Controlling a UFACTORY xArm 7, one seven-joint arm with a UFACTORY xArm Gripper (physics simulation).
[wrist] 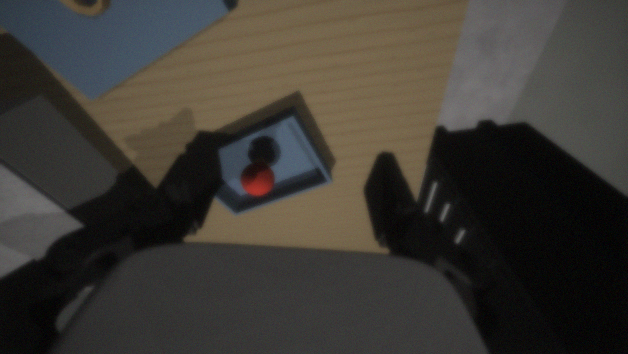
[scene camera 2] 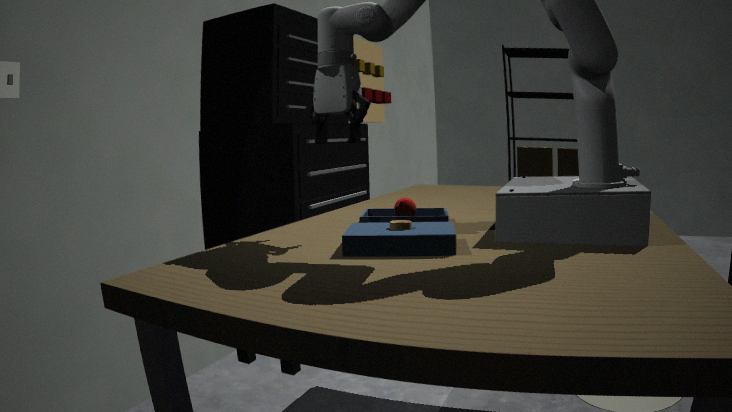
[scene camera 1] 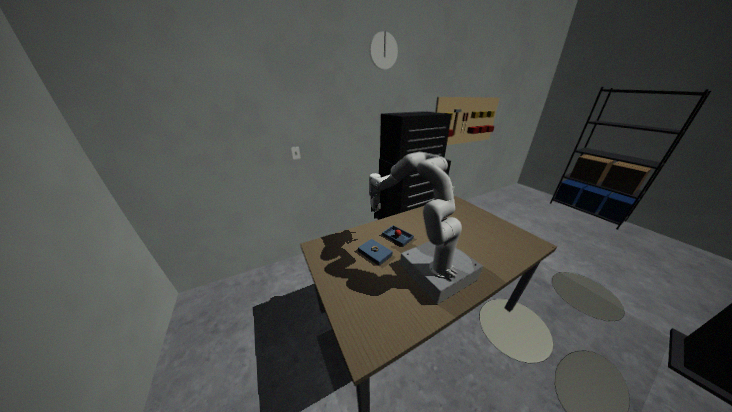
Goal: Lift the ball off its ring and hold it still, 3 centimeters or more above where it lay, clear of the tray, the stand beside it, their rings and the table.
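Seen in the pictures: gripper, between the fingertips: (wrist: 297, 162) (scene camera 2: 337, 143) (scene camera 1: 374, 214); arm's base, origin of its link: (scene camera 2: 599, 185) (scene camera 1: 441, 269).
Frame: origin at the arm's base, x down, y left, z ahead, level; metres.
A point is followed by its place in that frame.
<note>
The red ball (scene camera 1: 398, 232) {x 0.051, y -0.085, z 0.430 m} (scene camera 2: 405, 206) {x 0.060, y -0.072, z 0.438 m} (wrist: 258, 179) {x 0.050, y -0.080, z 0.453 m} sits inside the blue open-topped tray (scene camera 1: 401, 244) {x 0.090, y -0.045, z 0.351 m} (scene camera 2: 435, 211) {x 0.084, y -0.164, z 0.385 m} (wrist: 295, 145) {x 0.100, y -0.072, z 0.508 m}. The ring under it is hidden. The blue stand (scene camera 1: 376, 257) {x 0.068, y 0.186, z 0.332 m} (scene camera 2: 398, 245) {x 0.085, y 0.213, z 0.387 m} (wrist: 125, 45) {x 0.068, y 0.103, z 0.395 m} is beside the tray, with an empty tan ring (scene camera 2: 400, 225) {x 0.060, y 0.167, z 0.394 m} (wrist: 89, 12) {x 0.057, y 0.132, z 0.394 m} on top. My gripper (scene camera 1: 376, 208) {x -0.083, y 0.040, z 0.551 m} (scene camera 2: 338, 138) {x -0.083, y 0.040, z 0.551 m} (wrist: 297, 162) {x -0.083, y 0.040, z 0.551 m} is open and empty, pointing down, well above the tray. In the wrist view the ball appears between the fingers, closer to the left one, whose tip overlaps the tray's left edge.
The wooden table (scene camera 1: 353, 327) {x 0.103, y 0.525, z 0.057 m} (scene camera 2: 512, 322) {x 0.104, y 0.512, z 0.188 m} (wrist: 380, 90) {x 0.103, y -0.022, z 0.636 m} carries the arm's grey base box (scene camera 1: 440, 290) {x 0.000, y 0.115, z -0.084 m} (scene camera 2: 571, 217) {x 0.052, y 0.100, z 0.077 m} (wrist: 55, 145) {x 0.066, y 0.032, z 0.224 m}. A black drawer cabinet (scene camera 1: 391, 135) (scene camera 2: 240, 127) (wrist: 540, 210) stands behind the table's far edge. The arm's shadow falls across the table near the stand.
</note>
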